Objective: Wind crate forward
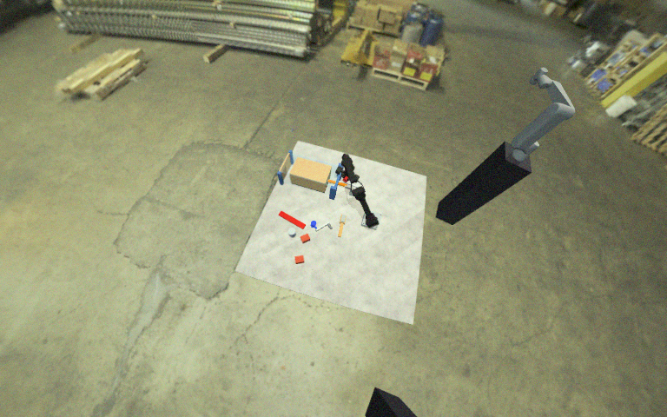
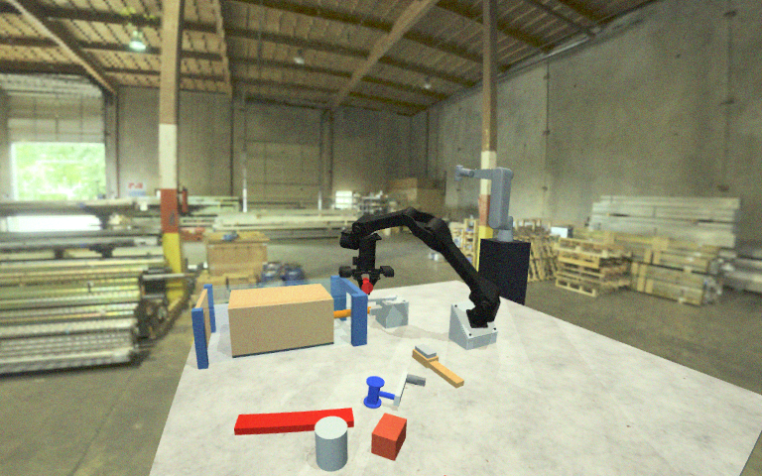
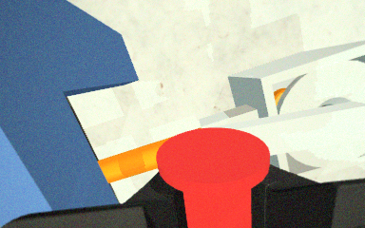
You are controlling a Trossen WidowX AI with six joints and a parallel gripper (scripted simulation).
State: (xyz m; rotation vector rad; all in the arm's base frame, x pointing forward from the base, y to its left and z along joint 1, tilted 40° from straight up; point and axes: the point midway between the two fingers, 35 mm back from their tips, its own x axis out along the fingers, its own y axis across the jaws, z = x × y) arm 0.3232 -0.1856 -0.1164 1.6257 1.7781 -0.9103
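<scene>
Now: gripper tip 40 mm past the red-knobbed winch handle and 10 mm above it. The rest, counted from my gripper tip: blue frame (60 mm ahead, 20 mm to the left, 10 mm below); red knob (10 mm to the left, 20 mm above); grey winch (110 mm behind, 10 mm to the right, 80 mm below).
</scene>
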